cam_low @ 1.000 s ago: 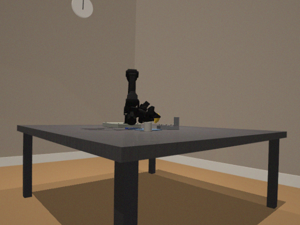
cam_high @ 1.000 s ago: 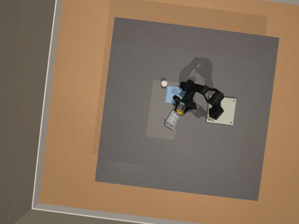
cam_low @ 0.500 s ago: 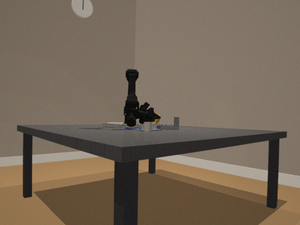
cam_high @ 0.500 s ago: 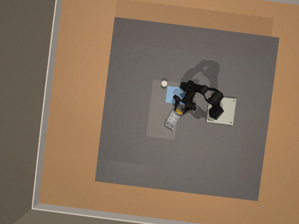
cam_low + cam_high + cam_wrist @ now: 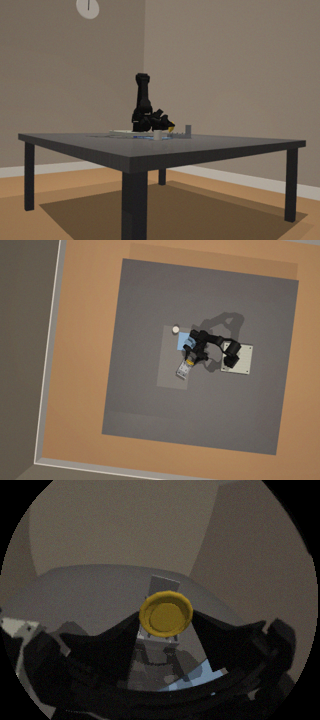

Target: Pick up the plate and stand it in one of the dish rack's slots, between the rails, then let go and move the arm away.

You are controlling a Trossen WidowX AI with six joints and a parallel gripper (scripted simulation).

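My gripper tip is now 40 mm above the grey dish rack, 30 mm to the right of it and 30 mm short of it. Round my gripper tip: blue mat: 150 mm to the right, 60 mm below, 10 mm behind; yellow plate: 10 mm to the right; white cup: 240 mm to the right, 70 mm ahead, 40 mm below.
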